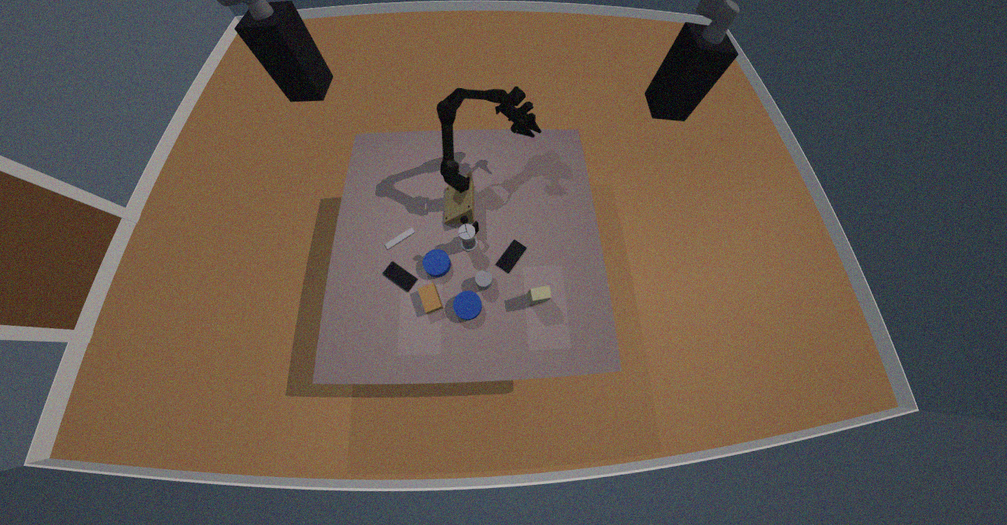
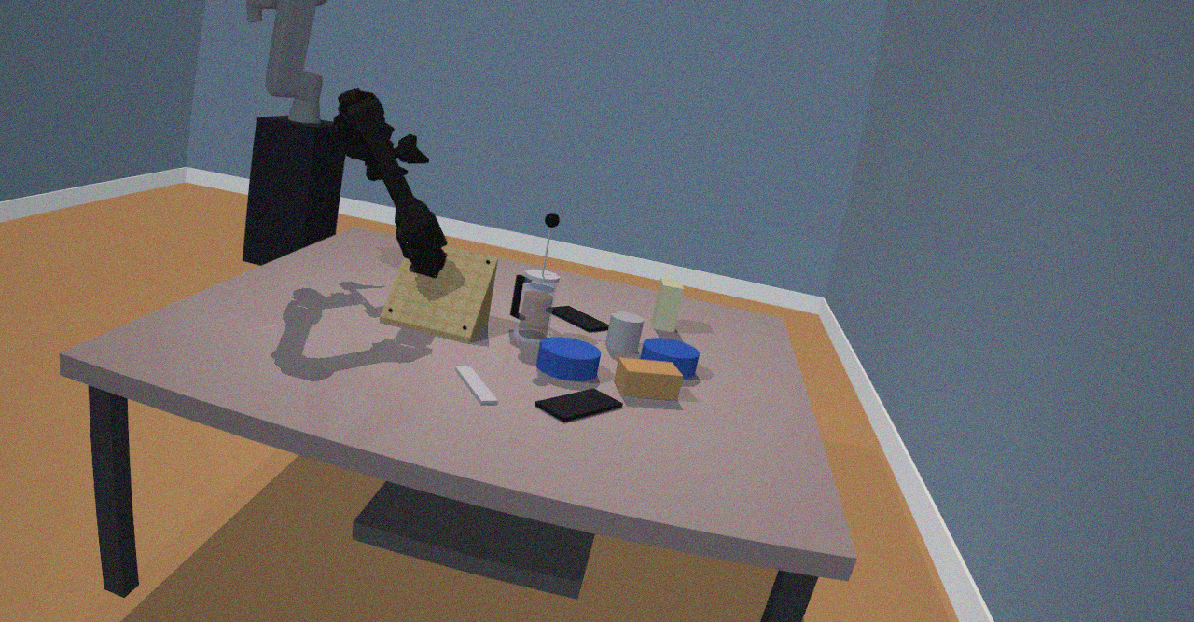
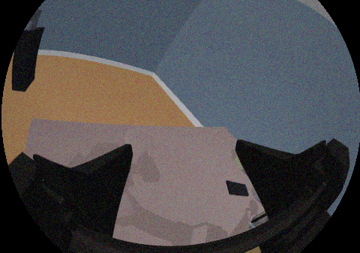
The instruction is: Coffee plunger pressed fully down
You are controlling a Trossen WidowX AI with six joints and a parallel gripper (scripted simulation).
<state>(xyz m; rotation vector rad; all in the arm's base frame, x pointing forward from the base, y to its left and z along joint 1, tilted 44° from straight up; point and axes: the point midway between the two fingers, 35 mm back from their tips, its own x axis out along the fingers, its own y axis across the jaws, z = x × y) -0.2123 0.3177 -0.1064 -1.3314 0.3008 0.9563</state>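
Right now my gripper tip is 42 cm short of the coffee press, 29 cm to the left of it and 14 cm above it. From my gripper tip the other things lie so: grey bar (41 cm ahead, 64 cm to the right, 26 cm below); grey cylinder (62 cm ahead, 23 cm to the right, 23 cm below); pale yellow box (68 cm ahead, 1 cm to the left, 21 cm below).
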